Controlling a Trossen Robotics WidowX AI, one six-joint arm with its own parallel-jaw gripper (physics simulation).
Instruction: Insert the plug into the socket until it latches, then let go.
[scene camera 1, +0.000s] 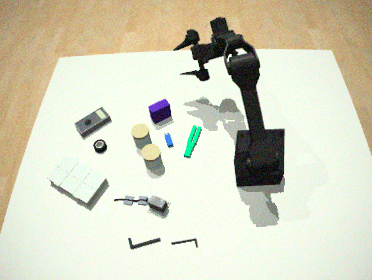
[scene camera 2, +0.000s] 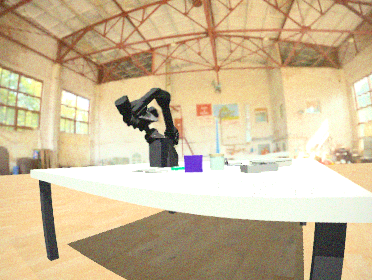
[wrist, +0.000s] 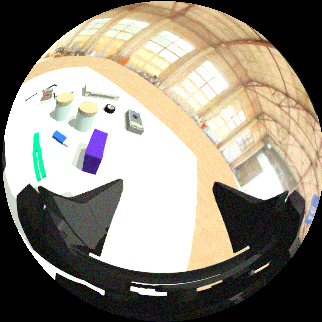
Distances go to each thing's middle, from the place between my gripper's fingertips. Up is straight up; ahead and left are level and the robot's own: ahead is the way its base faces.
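I find the purple block (wrist: 93, 154) 120 mm to the left of my hand, 70 mm ahead of it and 140 mm below it. There is a white tray (scene camera 1: 79, 180) as well, and that one is 380 mm to the left of my hand, 350 mm ahead of it and 150 mm below it. Going by their middles, the block is the nearest to my hand of the things named here.
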